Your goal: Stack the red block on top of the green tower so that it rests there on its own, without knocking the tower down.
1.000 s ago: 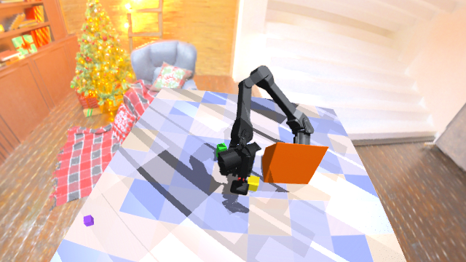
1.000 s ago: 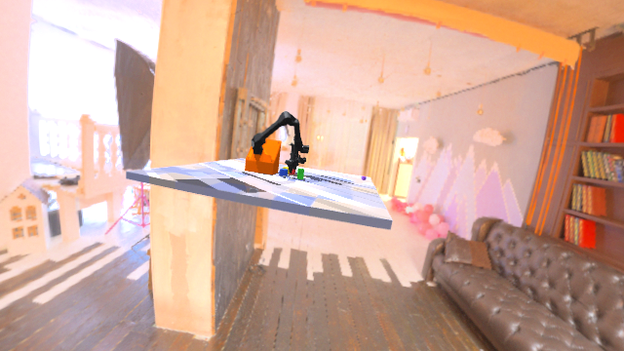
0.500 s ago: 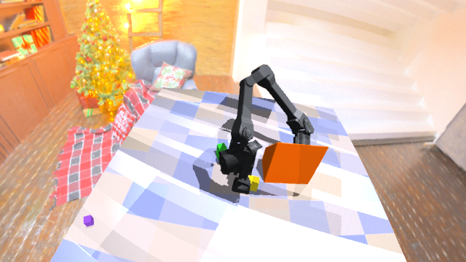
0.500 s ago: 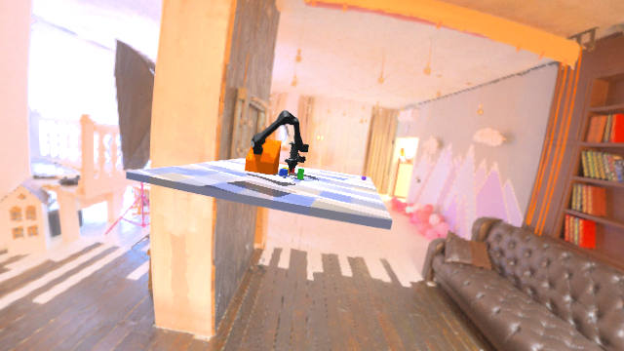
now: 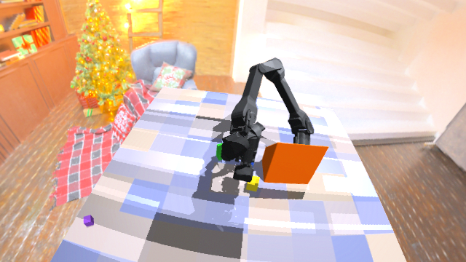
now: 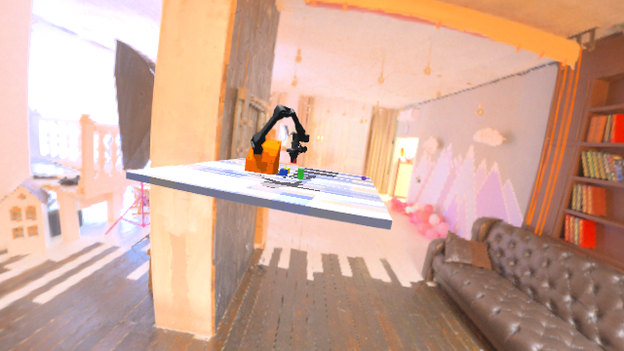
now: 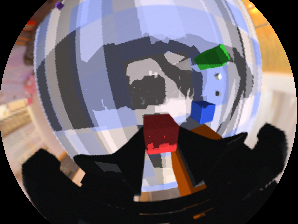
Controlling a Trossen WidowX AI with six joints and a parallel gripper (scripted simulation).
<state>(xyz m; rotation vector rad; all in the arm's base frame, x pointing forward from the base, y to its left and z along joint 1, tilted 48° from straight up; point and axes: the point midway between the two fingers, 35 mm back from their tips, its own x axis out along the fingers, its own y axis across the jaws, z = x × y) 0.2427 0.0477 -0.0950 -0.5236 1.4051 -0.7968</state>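
My gripper tip is now 70 mm above the yellow block and 50 mm past it. Also, from my gripper tip: small purple block 560 mm ahead, 250 mm to the left, 70 mm below; blue block 130 mm to the right, 70 mm below, 40 mm behind; red block 10 mm above.
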